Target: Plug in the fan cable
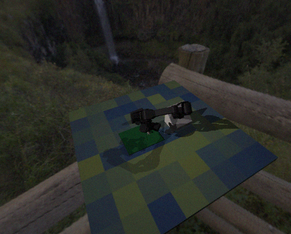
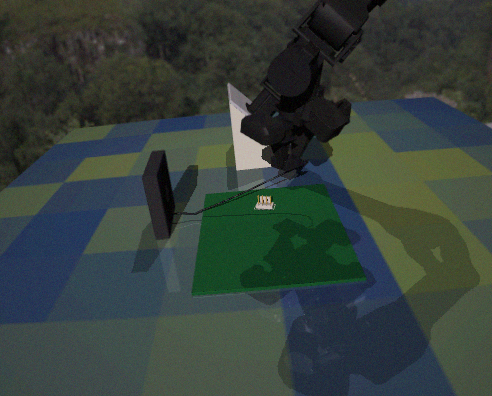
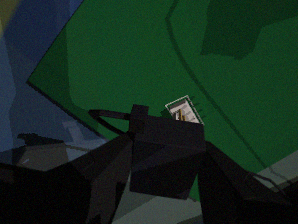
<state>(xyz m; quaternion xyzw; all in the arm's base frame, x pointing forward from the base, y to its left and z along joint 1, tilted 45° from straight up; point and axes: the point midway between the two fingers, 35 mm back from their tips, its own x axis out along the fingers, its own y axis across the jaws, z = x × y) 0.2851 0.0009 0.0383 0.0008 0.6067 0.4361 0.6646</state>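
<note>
My gripper tip is now 10 mm past the black plug. From my gripper tip the other things lie so: white four-pin fan header 20 mm behind, 40 mm to the right, 90 mm below; then black fan 20 mm behind, 220 mm to the right, 30 mm below; then green board 50 mm ahead, 40 mm to the right, 110 mm below.
</note>
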